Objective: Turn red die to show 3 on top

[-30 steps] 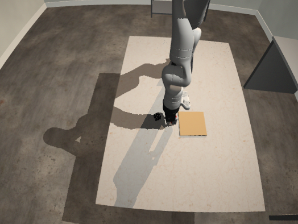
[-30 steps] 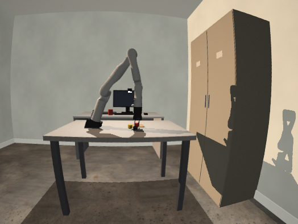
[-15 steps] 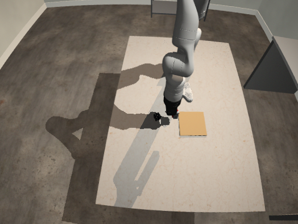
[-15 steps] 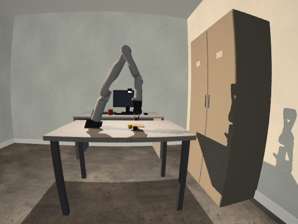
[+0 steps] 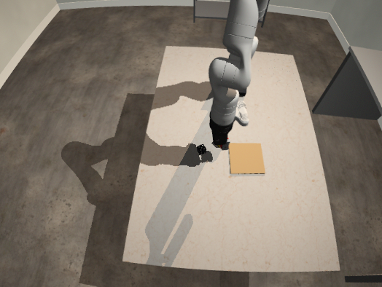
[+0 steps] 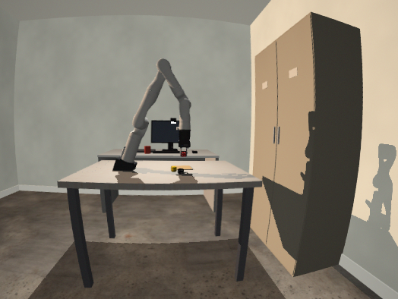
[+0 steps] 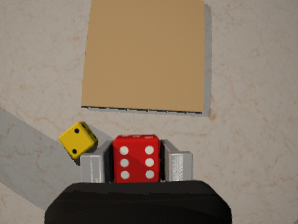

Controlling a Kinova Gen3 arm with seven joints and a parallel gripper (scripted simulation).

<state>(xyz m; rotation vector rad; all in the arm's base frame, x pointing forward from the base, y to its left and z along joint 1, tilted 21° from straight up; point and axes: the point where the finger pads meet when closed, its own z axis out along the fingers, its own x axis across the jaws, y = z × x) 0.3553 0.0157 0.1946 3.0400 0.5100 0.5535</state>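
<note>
The red die is right at my hand. From my hand the other things lie so: tan mat (3 cm behind, 10 cm to the left, 12 cm below); black die (1 cm behind, 8 cm to the right, 10 cm below); yellow die (6 cm behind, 2 cm to the right, 10 cm below).
</note>
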